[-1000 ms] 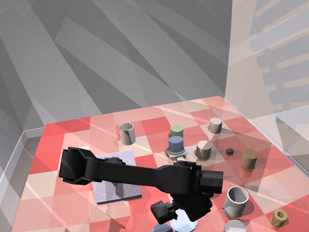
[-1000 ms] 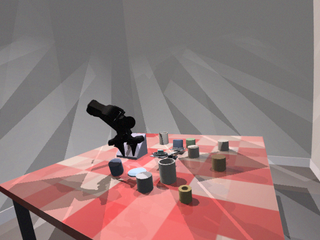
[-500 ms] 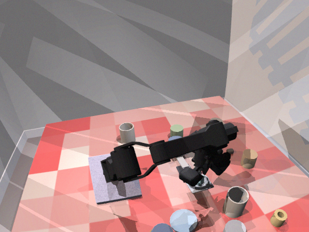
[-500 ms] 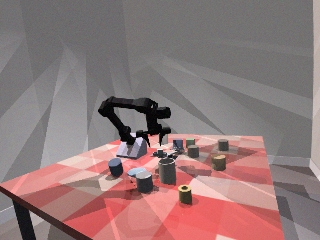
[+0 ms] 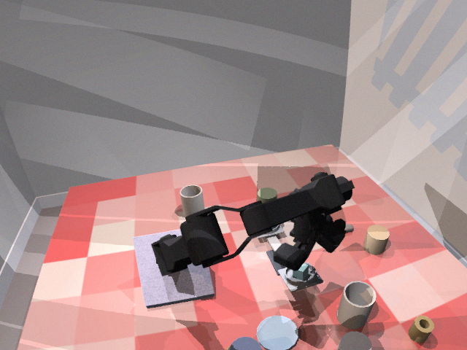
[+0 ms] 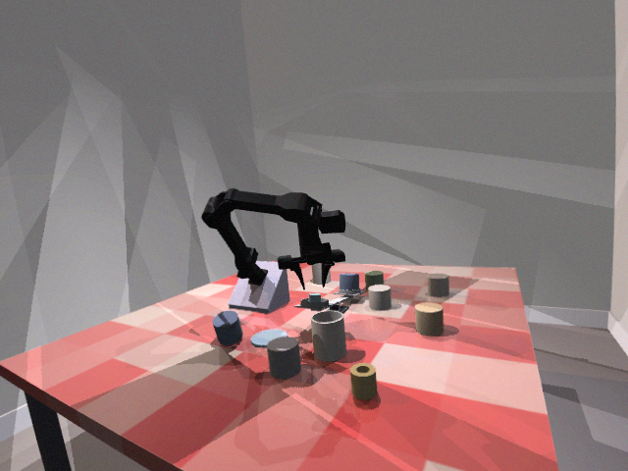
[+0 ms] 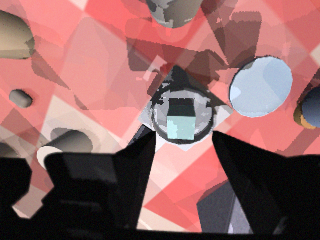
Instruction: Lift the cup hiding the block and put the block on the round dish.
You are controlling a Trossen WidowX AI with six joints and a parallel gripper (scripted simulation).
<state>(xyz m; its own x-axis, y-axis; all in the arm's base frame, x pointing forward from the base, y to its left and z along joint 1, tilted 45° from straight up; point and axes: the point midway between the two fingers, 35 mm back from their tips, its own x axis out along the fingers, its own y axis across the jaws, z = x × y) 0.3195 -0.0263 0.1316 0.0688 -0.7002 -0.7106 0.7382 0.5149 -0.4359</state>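
My gripper tip is now 3 cm above the teal block. From my gripper tip the other things lie so: round dish: 9 cm behind, 11 cm to the right, 12 cm below; balance: 1 cm behind, 12 cm to the left, 8 cm below; grey cylinder: 4 cm ahead, 22 cm to the right, 8 cm below.
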